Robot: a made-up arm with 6 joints.
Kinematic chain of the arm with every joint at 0, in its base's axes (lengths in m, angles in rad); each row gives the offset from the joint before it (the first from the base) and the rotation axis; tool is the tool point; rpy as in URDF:
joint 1: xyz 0 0 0.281 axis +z
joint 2: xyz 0 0 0 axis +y
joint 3: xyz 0.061 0 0.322 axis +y
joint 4: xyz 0.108 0 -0.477 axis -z
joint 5: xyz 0 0 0 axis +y
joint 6: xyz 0.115 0 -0.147 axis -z
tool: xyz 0 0 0 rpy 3.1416 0 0
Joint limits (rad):
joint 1: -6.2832..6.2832
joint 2: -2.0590..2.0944
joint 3: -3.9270..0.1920
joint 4: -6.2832..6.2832
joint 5: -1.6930..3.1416
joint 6: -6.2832..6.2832
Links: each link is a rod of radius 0.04 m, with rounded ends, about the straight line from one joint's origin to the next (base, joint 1, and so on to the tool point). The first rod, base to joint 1, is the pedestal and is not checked.
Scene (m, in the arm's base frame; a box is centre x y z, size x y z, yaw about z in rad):
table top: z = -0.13
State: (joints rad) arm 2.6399 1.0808 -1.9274 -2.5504 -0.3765 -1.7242
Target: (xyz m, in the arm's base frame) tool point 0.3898 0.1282 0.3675
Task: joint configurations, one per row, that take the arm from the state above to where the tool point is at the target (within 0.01 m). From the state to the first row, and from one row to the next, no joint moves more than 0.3 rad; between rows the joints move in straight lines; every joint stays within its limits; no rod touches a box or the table.
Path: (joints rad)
1: 2.3612 0.9455 -1.8274 -2.6515 -0.4849 -1.7242
2: 2.0825 0.8103 -1.7274 -2.7525 -0.5933 -1.7242
3: 1.8038 0.6750 -1.6274 -2.8536 -0.7016 -1.7242
4: 1.5252 0.5397 -1.5273 -2.9546 -0.8100 -1.7242
5: 1.2465 0.4044 -1.4273 -3.0557 -0.9184 -1.7242
6: 0.9678 0.2692 -1.3273 -3.1567 -1.0268 -1.7242
7: 0.6891 0.1339 -1.2273 -3.2578 -1.1351 -1.7242
8: 0.4104 -0.0014 -1.1273 -3.3588 -1.2435 -1.7242

